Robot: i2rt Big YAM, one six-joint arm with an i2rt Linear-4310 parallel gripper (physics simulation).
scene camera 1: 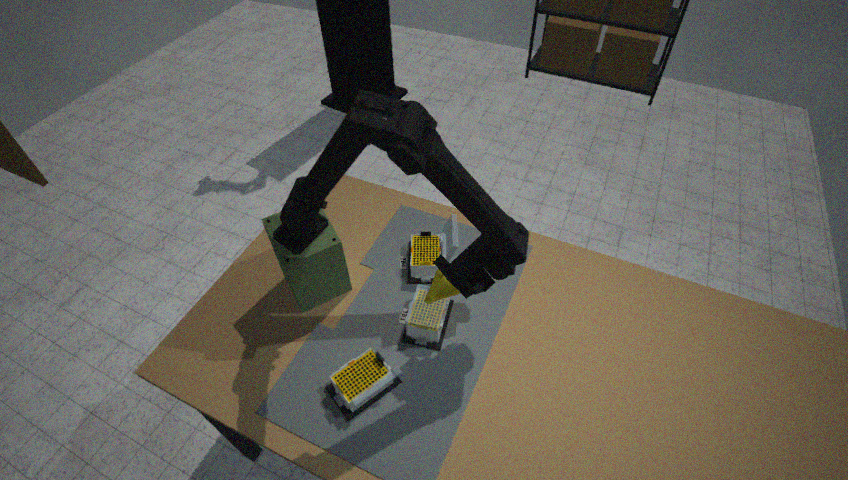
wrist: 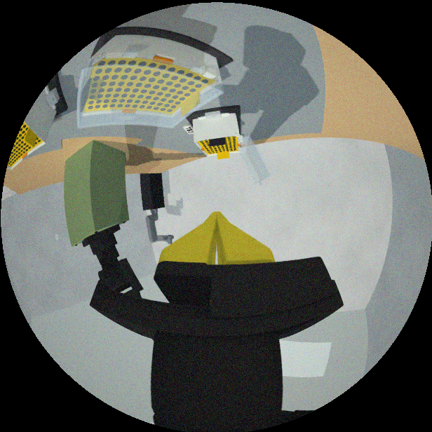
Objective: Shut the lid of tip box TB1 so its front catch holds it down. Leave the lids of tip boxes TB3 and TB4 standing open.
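Seen in the pictures: gripper, fingertip midpoint: (scene camera 1: 426, 302); arm's base, origin of the base link: (scene camera 1: 301, 230).
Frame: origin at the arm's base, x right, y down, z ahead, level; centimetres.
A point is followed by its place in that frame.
Note:
The middle tip box (scene camera 1: 423, 333) {x -1.2, y 18.4, z 36.1 cm} (wrist: 205, 65), whose small side label seems to read TB1, has its clear lid (scene camera 1: 429, 315) {x -4.5, y 14.5, z 35.8 cm} (wrist: 125, 120) lying down over the yellow tip rack. Whether the front catch holds is too small to tell. My gripper (scene camera 1: 427, 301) {x -1.2, y 3.5, z 37.2 cm} (wrist: 216, 217) is shut and empty. Its yellow fingertips show over the far part of this lid in the scene view and apart from it in the wrist view. The far tip box (scene camera 1: 423, 272) {x -17.9, y 19.1, z 24.8 cm} (wrist: 216, 124) has its clear lid (scene camera 1: 455, 230) {x -27.6, y 7.9, z 29.1 cm} (wrist: 256, 162) standing open. The near tip box (scene camera 1: 360, 376) {x 17.4, y 16.5, z 30.9 cm} (wrist: 25, 142) shows its yellow rack; its lid is hard to make out.
The boxes stand on a grey mat (scene camera 1: 476, 333) {x -10.7, y 22.2, z 46.4 cm} (wrist: 280, 115) on the wooden table (scene camera 1: 624, 356) {x -25.6, y 22.5, z 81.5 cm}. A green block (scene camera 1: 318, 276) {x 3.5, y 10.7, z 6.4 cm} (wrist: 95, 195) under the arm's base stands left of the boxes. A shelf rack (scene camera 1: 595, 80) stands at the back right, off the table.

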